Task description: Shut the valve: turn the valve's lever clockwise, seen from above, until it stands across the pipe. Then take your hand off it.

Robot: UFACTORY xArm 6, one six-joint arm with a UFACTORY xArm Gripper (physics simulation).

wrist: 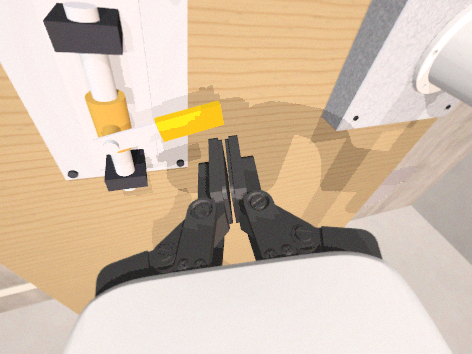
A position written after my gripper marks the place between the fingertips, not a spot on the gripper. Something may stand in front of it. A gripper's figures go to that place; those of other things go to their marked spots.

My gripper (226,155): 0.14 m from the lens. A yellow lever (178,124) is 0.23 m from the lens. A white base plate (38,81): 0.32 m from the lens. The marked spots on the white base plate and the yellow lever are 0.15 m apart.
